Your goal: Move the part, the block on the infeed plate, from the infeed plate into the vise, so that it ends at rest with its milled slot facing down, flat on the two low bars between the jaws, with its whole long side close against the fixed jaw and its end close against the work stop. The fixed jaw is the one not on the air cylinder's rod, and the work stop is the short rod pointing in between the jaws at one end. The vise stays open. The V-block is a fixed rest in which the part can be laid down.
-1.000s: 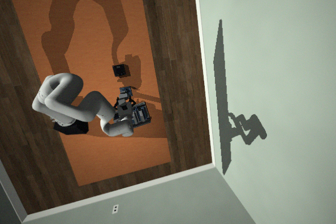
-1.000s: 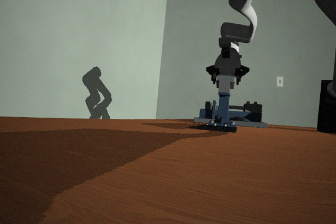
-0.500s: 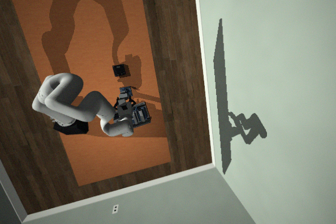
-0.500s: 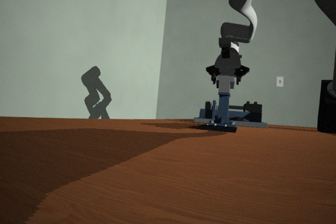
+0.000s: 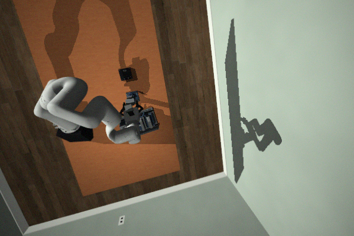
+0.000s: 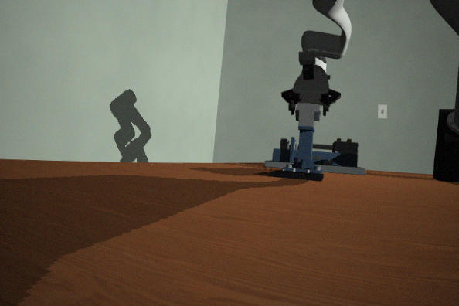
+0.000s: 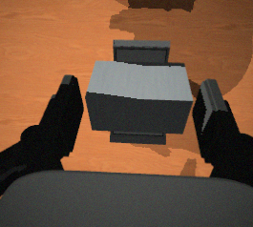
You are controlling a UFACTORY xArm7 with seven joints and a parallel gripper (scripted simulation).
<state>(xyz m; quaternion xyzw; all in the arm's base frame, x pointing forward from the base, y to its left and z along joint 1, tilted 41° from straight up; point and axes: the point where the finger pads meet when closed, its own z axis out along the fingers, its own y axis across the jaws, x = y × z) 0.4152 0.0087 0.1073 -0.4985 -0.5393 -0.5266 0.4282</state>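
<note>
Right now my hand is 1 cm above the grey part. The rest, counted from my hand: blue upright (1 cm to the left, 11 cm below); then grey jaw (4 cm ahead, 21 cm to the right, 9 cm below); then work stop (6 cm ahead, 16 cm to the right, 8 cm below).
</note>
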